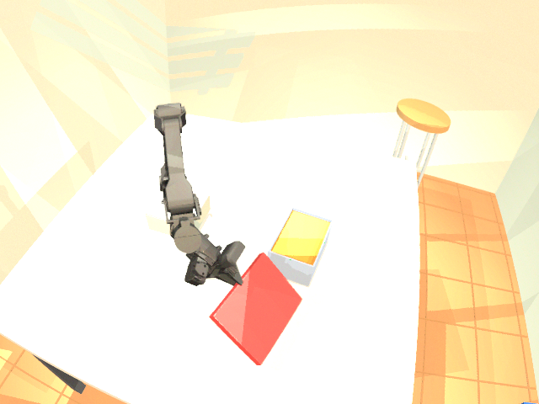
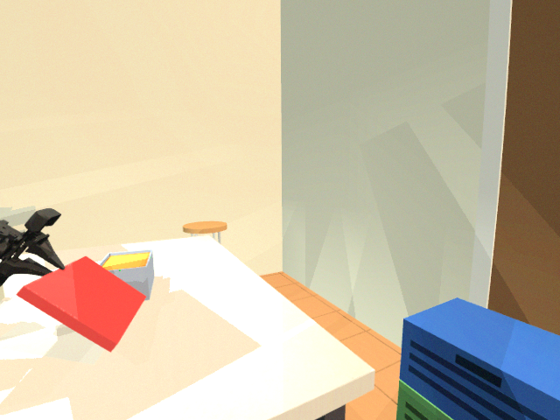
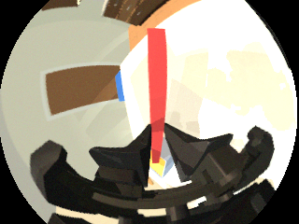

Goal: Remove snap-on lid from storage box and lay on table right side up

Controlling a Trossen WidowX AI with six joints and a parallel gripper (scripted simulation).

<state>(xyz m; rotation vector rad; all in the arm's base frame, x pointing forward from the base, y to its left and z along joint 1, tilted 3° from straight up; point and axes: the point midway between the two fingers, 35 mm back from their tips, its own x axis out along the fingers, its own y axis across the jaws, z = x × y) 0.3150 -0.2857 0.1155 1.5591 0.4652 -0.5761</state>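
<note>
Right now the red lid is 60 mm ahead of my gripper tip, 50 mm below it and 10 mm to the right of it. The rest, counted from my gripper tip: storage box 270 mm to the left, 110 mm below, 90 mm ahead.
</note>
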